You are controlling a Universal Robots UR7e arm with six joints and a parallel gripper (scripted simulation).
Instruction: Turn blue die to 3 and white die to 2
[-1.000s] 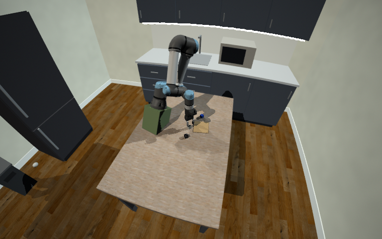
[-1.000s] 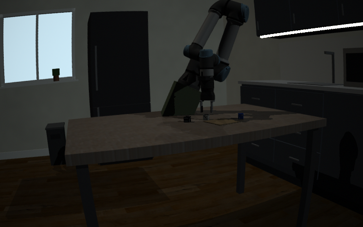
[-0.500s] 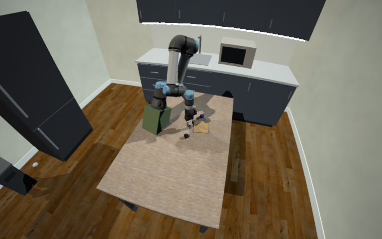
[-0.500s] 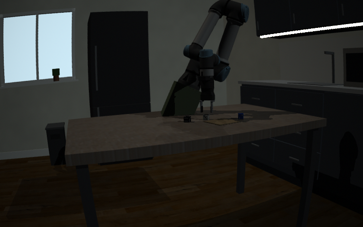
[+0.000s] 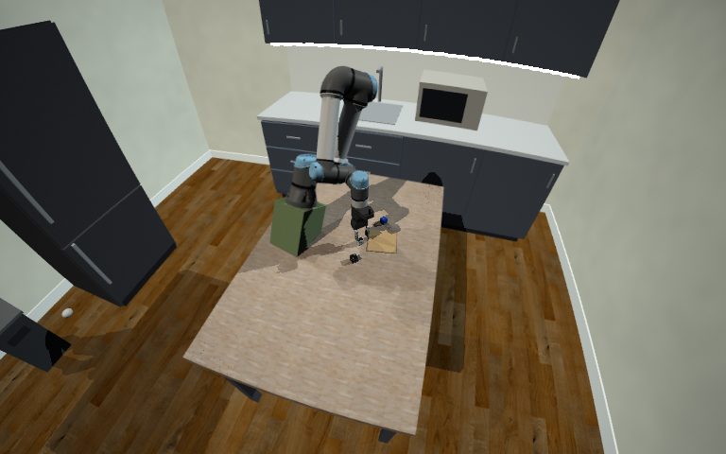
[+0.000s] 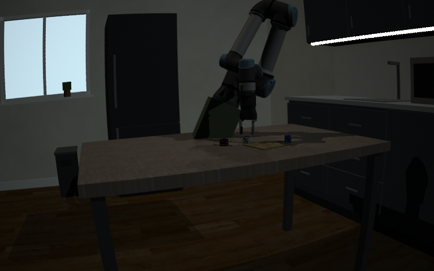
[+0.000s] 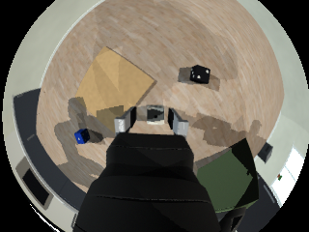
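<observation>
My gripper is now 40 mm above the white die and 10 mm past it. From my hand the other things lie so: black die 110 mm to the right, 40 mm below, 10 mm ahead; then blue die 190 mm to the left, 50 mm ahead, 40 mm below; then tan mat 90 mm ahead, 60 mm below, 50 mm to the left.
</observation>
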